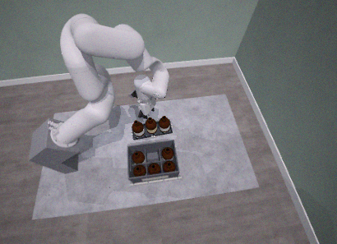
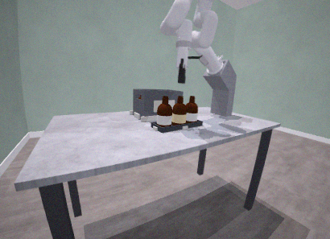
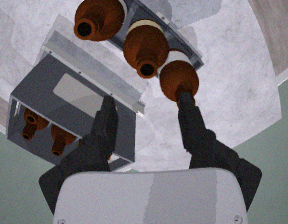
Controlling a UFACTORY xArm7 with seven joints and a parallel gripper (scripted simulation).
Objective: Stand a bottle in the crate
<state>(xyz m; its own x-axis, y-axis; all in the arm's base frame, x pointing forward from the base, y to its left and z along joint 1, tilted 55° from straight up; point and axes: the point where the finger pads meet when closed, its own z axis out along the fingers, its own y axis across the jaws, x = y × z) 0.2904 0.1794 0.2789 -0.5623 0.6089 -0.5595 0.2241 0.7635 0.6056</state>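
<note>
My gripper is now 16 cm above the glass bottle. Also, from my hand: grey crate (8 cm ahead, 24 cm to the right, 16 cm below); then dark tray (23 cm below).
</note>
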